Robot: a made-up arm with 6 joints.
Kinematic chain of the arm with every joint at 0, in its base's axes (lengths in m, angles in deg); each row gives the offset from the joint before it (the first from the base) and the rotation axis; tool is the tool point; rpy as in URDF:
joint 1: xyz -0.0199 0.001 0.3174 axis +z
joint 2: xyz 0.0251 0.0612 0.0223 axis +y
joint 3: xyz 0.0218 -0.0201 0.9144 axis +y
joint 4: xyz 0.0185 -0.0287 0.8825 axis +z
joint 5: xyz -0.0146 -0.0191 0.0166 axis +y
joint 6: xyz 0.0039 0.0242 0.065 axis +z
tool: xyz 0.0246 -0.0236 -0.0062 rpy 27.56 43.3 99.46
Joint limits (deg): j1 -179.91..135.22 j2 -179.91..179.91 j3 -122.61..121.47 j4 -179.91..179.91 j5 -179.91..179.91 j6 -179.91..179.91
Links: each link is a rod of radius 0.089 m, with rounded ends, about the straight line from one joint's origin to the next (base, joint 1, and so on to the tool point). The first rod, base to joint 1, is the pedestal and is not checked.
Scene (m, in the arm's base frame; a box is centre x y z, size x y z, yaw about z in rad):
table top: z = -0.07
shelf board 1: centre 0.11 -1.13 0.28 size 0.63 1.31 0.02 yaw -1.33
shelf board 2: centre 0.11 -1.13 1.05 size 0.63 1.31 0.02 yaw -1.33
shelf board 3: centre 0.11 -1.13 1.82 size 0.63 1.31 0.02 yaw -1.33
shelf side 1: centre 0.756 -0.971 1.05 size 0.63 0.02 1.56 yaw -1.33
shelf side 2: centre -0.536 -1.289 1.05 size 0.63 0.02 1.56 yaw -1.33
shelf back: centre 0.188 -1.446 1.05 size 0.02 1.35 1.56 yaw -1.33
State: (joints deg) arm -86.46 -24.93 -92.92 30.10 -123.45 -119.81
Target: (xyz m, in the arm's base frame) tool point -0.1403 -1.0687 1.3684
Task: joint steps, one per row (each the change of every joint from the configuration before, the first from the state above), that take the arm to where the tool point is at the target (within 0.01 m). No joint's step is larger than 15 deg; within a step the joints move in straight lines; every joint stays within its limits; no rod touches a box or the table.
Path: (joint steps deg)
1: -3.53 -1.10 14.41 3.25 -4.94 4.97
2: -3.53 -1.09 14.41 3.25 -4.93 4.97
3: -3.53 -1.10 14.42 3.25 -4.94 4.97
4: -3.53 -1.10 14.41 3.25 -4.93 4.97
5: -3.53 -1.09 14.41 3.26 -4.94 4.97
6: -3.53 -1.10 14.41 3.25 -4.94 4.97
7: -3.53 -1.10 14.41 3.25 -4.93 4.97
8: -3.53 -1.09 14.42 3.25 -4.94 4.97
9: -3.53 -1.10 14.41 3.25 -4.93 4.97
10: -3.53 -1.10 14.41 3.25 -4.94 4.97
11: 6.48 12.23 4.09 -6.97 8.83 -12.17
12: 6.48 12.23 4.10 -6.97 8.83 -12.18
13: 6.47 12.23 4.09 -6.96 8.83 -12.17
14: 6.48 12.22 4.09 -6.97 8.83 -12.17

